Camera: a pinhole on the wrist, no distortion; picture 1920 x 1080 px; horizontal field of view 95.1 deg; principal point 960.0 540.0 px. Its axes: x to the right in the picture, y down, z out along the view. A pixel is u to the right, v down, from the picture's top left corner.
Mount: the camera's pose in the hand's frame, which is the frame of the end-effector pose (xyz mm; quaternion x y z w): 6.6 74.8 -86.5 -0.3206 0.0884 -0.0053 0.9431
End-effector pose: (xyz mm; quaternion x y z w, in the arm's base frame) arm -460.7 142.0 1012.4 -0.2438 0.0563 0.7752 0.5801
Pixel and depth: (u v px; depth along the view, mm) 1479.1 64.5 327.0
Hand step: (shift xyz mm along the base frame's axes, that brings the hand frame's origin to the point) -240.5 279.6 74.5
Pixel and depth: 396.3 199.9 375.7
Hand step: -258.3 -80.9 323.3
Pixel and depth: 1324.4 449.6 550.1
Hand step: -495.5 299.8 83.5
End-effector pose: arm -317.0 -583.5 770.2 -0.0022 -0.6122 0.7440 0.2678
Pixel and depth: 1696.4 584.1 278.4
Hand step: -364.6 11.9 -104.6
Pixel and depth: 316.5 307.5 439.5
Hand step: -34.8 -465.8 -225.4
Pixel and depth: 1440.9 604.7 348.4
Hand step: -377.9 -55.7 -150.5
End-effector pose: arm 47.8 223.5 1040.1 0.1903 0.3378 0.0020 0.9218
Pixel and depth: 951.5 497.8 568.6
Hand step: 359.2 250.5 339.4
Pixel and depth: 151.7 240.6 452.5
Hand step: 51.7 43.3 586.6
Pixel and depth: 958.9 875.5 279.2
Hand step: 120.0 287.6 131.7
